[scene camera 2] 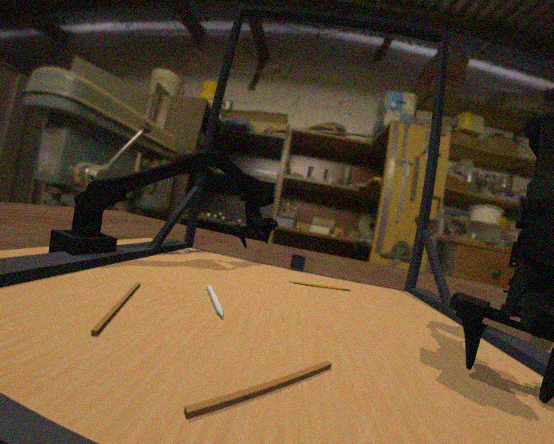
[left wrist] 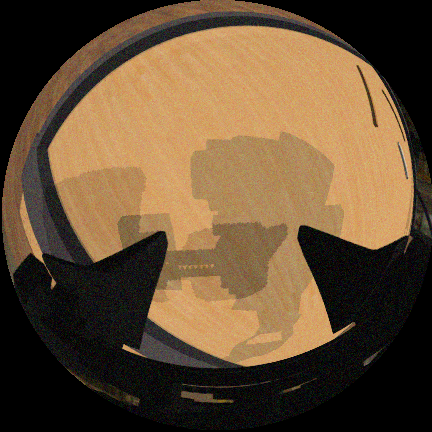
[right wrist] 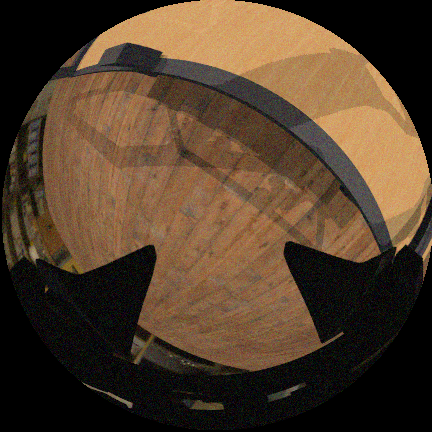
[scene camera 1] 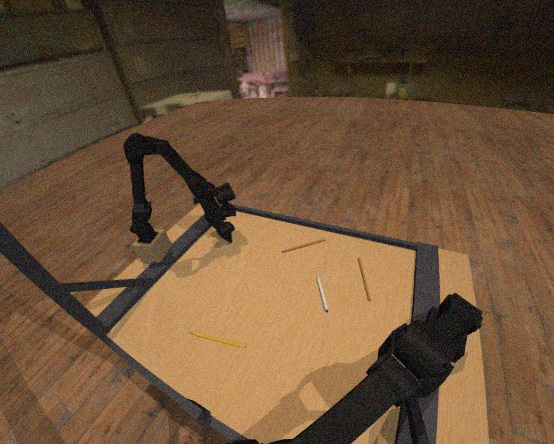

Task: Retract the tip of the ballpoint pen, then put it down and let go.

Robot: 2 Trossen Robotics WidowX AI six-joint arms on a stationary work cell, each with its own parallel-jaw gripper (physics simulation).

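Frame: origin at the left arm's base, x ahead, y left, z up, level; millimetres.
Where they show: left gripper, between the fingertips: (scene camera 2: 503, 384) (left wrist: 234, 235) (scene camera 1: 226, 237); right gripper, between the fingertips: (scene camera 2: 256, 245) (right wrist: 221, 251); left arm's base, origin of its link: (scene camera 1: 148, 237); right arm's base, origin of its link: (scene camera 2: 85, 234).
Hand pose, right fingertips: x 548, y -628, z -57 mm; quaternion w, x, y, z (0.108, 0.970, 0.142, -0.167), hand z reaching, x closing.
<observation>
Each offset is from my right fingertips to the centre of the thing. Level surfaces: height alone.
A slim white pen {119 mm ahead, 524 mm left, 41 mm down} (scene camera 1: 322, 294) (scene camera 2: 215, 301) (left wrist: 403, 160) lies flat on the tabletop {46 mm down} (scene camera 1: 260, 295) (scene camera 2: 165, 350). Its lower end looks dark in scene camera 1; whether its tip is out is too small to tell. My left gripper (scene camera 2: 507, 384) (left wrist: 234, 235) is open and empty above the table, well away from the pen; in scene camera 1 it is at the upper left. My right gripper (scene camera 2: 256, 243) (right wrist: 221, 251) is open and empty, high near the far edge in scene camera 2, with floor below it in the right wrist view.
A yellow pencil {166 mm back, 332 mm left, 43 mm down} (scene camera 1: 217, 339) (scene camera 2: 321, 286) lies apart from the pen. One brown stick {255 mm ahead, 593 mm left, 43 mm down} (scene camera 1: 364, 279) (scene camera 2: 116, 309) lies beside the pen; another {44 mm ahead, 731 mm left, 43 mm down} (scene camera 1: 303, 246) (scene camera 2: 257, 390) (left wrist: 367, 95) lies closer to my left gripper. A dark metal frame (scene camera 1: 426, 270) (scene camera 2: 434, 150) borders the table.
</observation>
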